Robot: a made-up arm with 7 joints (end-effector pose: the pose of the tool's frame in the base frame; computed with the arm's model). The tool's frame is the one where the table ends. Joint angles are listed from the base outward.
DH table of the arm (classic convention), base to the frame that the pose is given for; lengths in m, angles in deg. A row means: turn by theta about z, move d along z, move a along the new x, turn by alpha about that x. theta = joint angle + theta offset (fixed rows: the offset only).
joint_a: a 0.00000, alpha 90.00, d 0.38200, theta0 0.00
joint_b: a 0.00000, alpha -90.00, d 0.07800, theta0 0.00
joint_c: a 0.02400, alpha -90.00, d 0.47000, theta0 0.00
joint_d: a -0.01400, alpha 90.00, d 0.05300, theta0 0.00
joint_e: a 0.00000, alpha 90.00, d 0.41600, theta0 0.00
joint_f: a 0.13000, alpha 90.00, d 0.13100, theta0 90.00
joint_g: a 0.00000, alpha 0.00, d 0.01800, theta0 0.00
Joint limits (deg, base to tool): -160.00..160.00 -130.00..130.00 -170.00..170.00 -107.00..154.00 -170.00..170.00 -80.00..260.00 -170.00..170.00
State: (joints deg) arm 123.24 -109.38 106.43 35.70 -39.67 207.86 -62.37
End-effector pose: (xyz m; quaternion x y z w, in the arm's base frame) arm -0.4470 0.5338 0.1041 -0.5951 -0.0595 -0.6593 0.4556
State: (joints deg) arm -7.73 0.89 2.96 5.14 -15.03 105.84 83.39
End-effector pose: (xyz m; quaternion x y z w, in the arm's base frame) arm -0.1401 -0.1057 1.2619 0.0558 -0.0863 -0.8447 0.5252
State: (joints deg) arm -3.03 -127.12 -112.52 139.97 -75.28 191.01 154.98
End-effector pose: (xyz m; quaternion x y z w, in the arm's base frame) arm 0.3172 -0.3899 0.2625 0.5906 -0.7635 0.0764 0.2498
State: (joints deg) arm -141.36 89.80 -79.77 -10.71 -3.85 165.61 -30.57
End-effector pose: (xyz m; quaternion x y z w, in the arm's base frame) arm 0.5886 0.4589 0.2933 -0.4439 0.5994 -0.6626 0.0680
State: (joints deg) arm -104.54 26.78 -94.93 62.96 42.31 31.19 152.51
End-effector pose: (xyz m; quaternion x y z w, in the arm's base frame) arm -0.4639 0.5513 0.9354 0.7254 -0.0740 -0.6018 0.3258
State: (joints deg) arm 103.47 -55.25 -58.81 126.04 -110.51 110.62 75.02
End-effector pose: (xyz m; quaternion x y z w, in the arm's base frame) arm 0.1786 0.5386 0.2423 0.6108 0.7575 0.1148 0.1999
